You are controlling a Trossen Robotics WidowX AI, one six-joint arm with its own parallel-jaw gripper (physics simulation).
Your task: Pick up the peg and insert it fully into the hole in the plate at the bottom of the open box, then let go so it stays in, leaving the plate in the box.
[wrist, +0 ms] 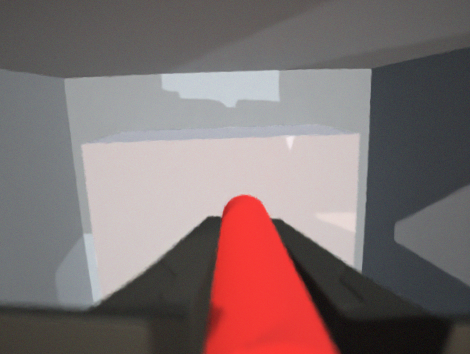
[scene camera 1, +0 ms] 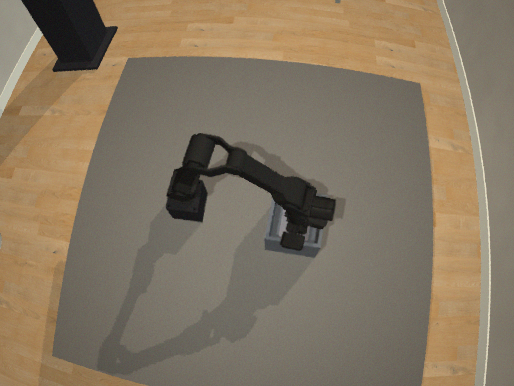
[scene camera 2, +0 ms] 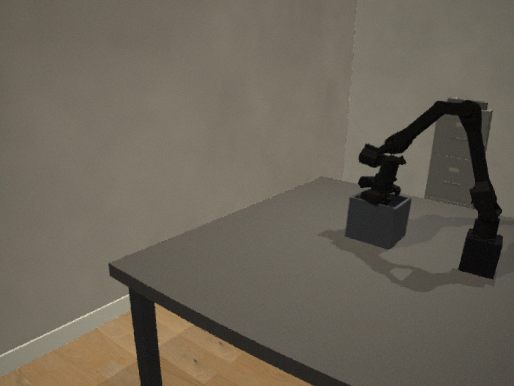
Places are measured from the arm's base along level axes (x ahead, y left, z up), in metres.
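Pixels of known places: gripper, fingertip midpoint: [wrist: 243,231] [scene camera 1: 301,226]; arm's base, link origin: [scene camera 1: 184,193] [scene camera 2: 484,236].
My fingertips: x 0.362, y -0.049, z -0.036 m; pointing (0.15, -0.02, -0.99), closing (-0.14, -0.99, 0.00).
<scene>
Ahead of a thing's pixels: the offset from my fingertips to its top centre. "spot": to the spot under its first point. Level surfaces: height alone.
The red peg @(spot: 0.018 m ahead, 0.000 m left, 0.063 m up) [wrist: 260,280] is held between the black fingers of my gripper [wrist: 243,231], which reaches down inside the open grey box @(0.017 m back, 0.006 m left, 0.070 m up) [scene camera 1: 276,245] [scene camera 2: 372,220] [wrist: 30,175]. The pale pinkish plate @(0.017 m back, 0.006 m left, 0.007 m down) [wrist: 150,180] lies at the bottom of the box, close to the box walls. The peg's far end shows in front of the plate in the wrist view, a little right of the middle. The hole does not show; the part of the plate behind the peg and fingers is hidden. I cannot tell whether the peg touches the plate. In the scene views the wrist hides the fingers and peg.
The box walls surround the fingers closely. The box stands on the grey table @(0.068 m down) [scene camera 1: 360,300] [scene camera 2: 280,280]. The arm's black base [scene camera 1: 187,207] [scene camera 2: 480,255] stands on the table beside the box. A filing cabinet [scene camera 2: 447,175] stands behind the table.
</scene>
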